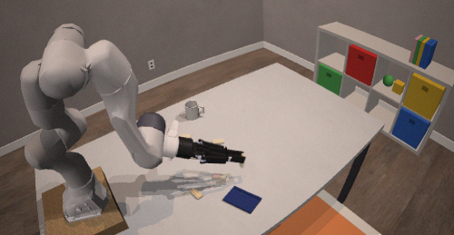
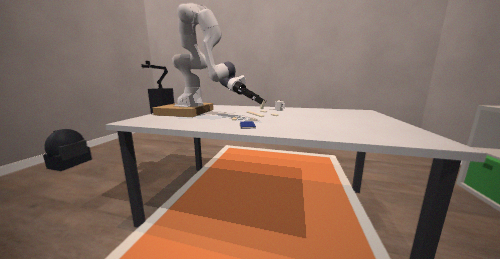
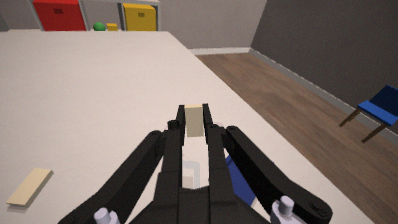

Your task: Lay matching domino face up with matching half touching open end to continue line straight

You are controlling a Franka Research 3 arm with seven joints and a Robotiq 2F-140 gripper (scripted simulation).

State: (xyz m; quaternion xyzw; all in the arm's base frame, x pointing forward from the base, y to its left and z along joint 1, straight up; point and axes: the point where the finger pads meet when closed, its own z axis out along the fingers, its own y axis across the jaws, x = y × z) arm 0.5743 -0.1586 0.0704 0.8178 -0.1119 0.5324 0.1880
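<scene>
My hand is 4 cm past the blue book, 11 cm to the left of it and 13 cm above it. Also, from my hand: cream domino (6 cm ahead, 23 cm to the left, 13 cm below); then white mug (6 cm ahead, 48 cm to the left, 10 cm below).
</scene>
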